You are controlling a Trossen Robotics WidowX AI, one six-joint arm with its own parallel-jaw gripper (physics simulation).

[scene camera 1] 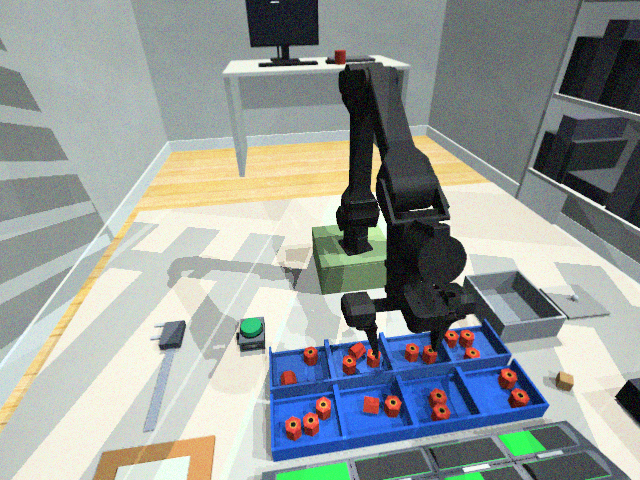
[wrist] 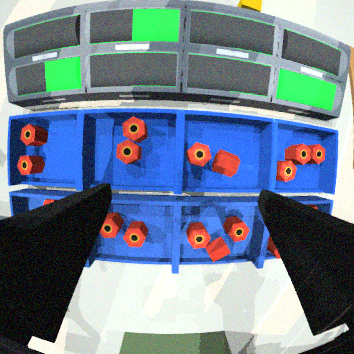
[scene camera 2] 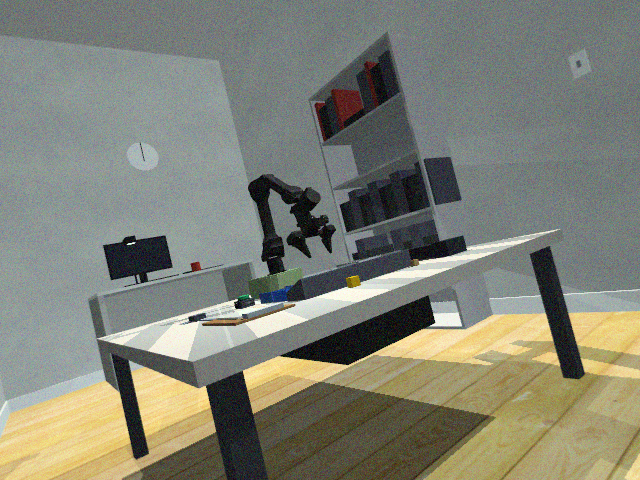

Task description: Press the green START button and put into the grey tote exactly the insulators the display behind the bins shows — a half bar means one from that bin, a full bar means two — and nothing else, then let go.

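Where they show: gripper, fingertip midpoint: (scene camera 1: 405, 353) (wrist: 187, 194) (scene camera 2: 321, 255); arm's base, origin of the base link: (scene camera 1: 355, 245) (scene camera 2: 277, 273).
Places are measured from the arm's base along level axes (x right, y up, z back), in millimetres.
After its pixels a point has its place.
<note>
The green START button (scene camera 1: 251, 327) {x 279, y -43, z -126 mm} (scene camera 2: 243, 297) {x 290, y -49, z -133 mm} stands left of the blue bins (scene camera 1: 361, 440) (wrist: 178, 150) in scene view 1. The bins form two rows of four and hold red insulators (scene camera 1: 392, 405) (wrist: 134, 129), some upright, some lying. The display (scene camera 2: 356, 272) (wrist: 135, 70) shows, in the wrist view, a half green bar second from left in its upper row, a half bar leftmost in its lower row and a full bar rightmost there. The grey tote (scene camera 1: 535, 328) {x -239, y -51, z -319 mm} stands at the right, its visible inside empty. My gripper (scene camera 1: 406, 351) {x 69, y 27, z -330 mm} (scene camera 2: 320, 254) {x 69, y 27, z -330 mm} (wrist: 187, 194) {x 69, y 27, z -330 mm} is open and empty above the middle bins.
A grey lid-like plate (scene camera 1: 584, 303) {x -425, y -76, z -289 mm} lies beside the tote. A wooden cube (scene camera 1: 564, 381) {x -202, y -64, z -418 mm} lies right of the bins, a yellow cube (scene camera 2: 353, 281) {x 222, y -68, z -566 mm} by the display. A caliper-like tool (scene camera 1: 172, 334) {x 431, y -65, z -67 mm} and an orange frame (scene camera 1: 204, 454) {x 388, y -78, z -315 mm} lie left. A green block (scene camera 1: 351, 276) {x 36, y -37, z -61 mm} is under the arm.
</note>
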